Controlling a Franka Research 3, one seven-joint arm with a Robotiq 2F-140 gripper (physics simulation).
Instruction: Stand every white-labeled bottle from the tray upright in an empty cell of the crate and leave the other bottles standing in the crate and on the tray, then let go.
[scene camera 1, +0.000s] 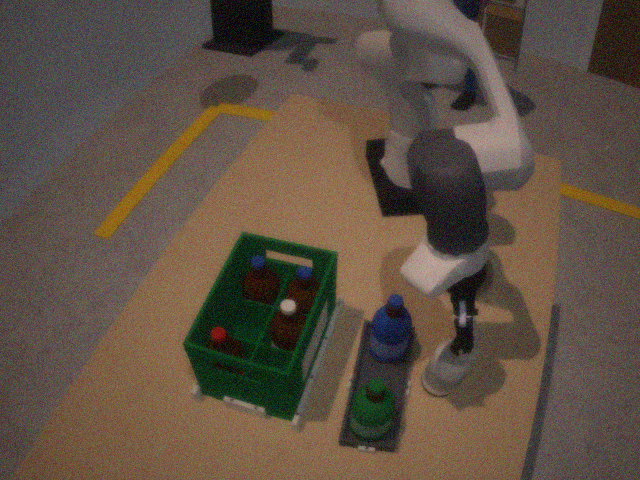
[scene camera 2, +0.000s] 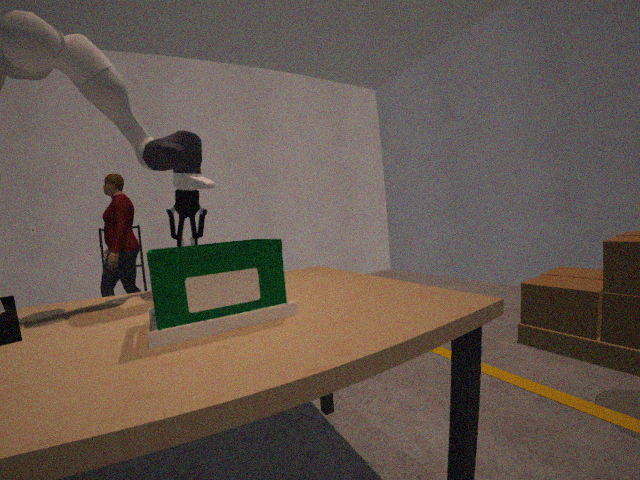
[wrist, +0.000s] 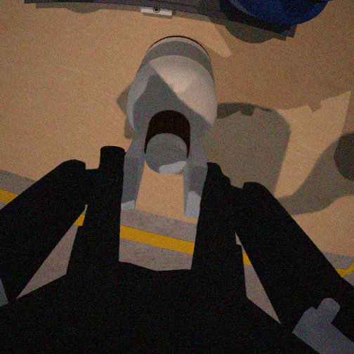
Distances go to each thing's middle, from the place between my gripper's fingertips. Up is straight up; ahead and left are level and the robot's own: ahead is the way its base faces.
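From my hand: green bottle (scene camera 1: 373, 405), 150 mm ahead of it, 110 mm to the right of it, 40 mm below it; white-capped bottle (scene camera 1: 286, 326), 310 mm to the right of it, 80 mm ahead of it, 40 mm below it; red-capped bottle (scene camera 1: 220, 341), 380 mm to the right of it, 190 mm ahead of it, 40 mm below it. Going by their middles, farthest from my hand of the things named here: red-capped bottle.
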